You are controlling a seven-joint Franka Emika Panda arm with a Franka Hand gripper.
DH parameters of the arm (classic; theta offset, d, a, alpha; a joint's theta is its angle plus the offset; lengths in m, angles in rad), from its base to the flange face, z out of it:
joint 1: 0 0.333 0 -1.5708
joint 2: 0 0 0 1.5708
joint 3: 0 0.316 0.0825 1.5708
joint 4: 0 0 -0.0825 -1.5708
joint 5: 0 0.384 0 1.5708
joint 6: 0 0 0.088 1.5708
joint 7: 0 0.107 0 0
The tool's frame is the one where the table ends.
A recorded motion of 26 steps. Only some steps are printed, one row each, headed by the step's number.
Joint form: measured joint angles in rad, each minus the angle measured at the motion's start. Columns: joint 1, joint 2, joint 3, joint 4, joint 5, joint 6, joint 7.
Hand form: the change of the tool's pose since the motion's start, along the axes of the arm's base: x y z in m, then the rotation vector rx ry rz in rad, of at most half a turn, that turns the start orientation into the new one. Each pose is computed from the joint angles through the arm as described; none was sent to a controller.
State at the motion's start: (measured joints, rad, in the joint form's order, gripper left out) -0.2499 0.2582 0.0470 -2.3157 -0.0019 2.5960 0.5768
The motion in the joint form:
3: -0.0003 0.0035 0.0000 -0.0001 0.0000 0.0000 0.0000
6: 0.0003 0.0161 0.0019 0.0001 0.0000 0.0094 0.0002
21: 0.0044 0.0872 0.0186 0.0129 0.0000 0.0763 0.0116
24: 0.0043 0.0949 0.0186 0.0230 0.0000 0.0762 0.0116
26: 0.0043 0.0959 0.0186 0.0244 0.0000 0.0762 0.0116
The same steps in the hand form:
3: -0.0004 -0.0001 -0.0019 0.0009 0.0035 -0.0003
6: -0.0004 0.0013 -0.0076 0.0026 0.0062 0.0018
21: 0.0053 0.0119 -0.0343 0.0100 -0.0042 0.0091
24: 0.0083 0.0113 -0.0349 0.0100 -0.0066 0.0088
26: 0.0087 0.0112 -0.0350 0.0100 -0.0070 0.0088

